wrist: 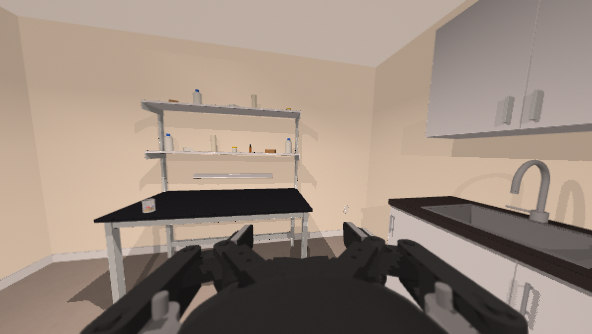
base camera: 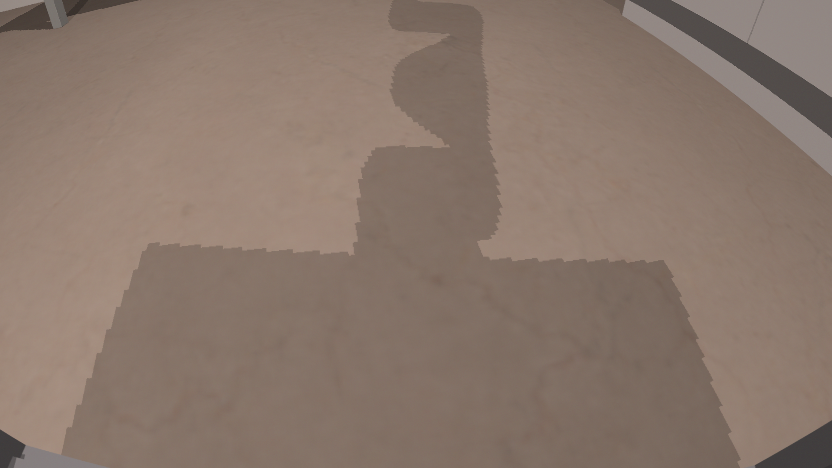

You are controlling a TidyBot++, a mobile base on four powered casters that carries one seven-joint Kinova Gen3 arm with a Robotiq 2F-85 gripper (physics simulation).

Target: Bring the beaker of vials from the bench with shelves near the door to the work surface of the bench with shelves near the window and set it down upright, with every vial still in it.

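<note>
A small clear beaker (wrist: 148, 205) with reddish and white contents stands near the left front of the black top of a bench with shelves (wrist: 225, 205) in the wrist view. The vials inside are too small to tell apart. My gripper (wrist: 298, 233) is open, with nothing between its fingers, and is well away from the bench and the beaker. Whether this bench is the one near the door or near the window cannot be told, as neither door nor window shows.
Bottles and small jars stand on the two shelves (wrist: 230, 109). At the right are a sink counter (wrist: 425, 201) with a tap (wrist: 542, 187) and wall cabinets (wrist: 475, 75). In the base camera view, a cabinet base (base camera: 727, 96) runs along the right and a bench leg (base camera: 57, 12) shows top left.
</note>
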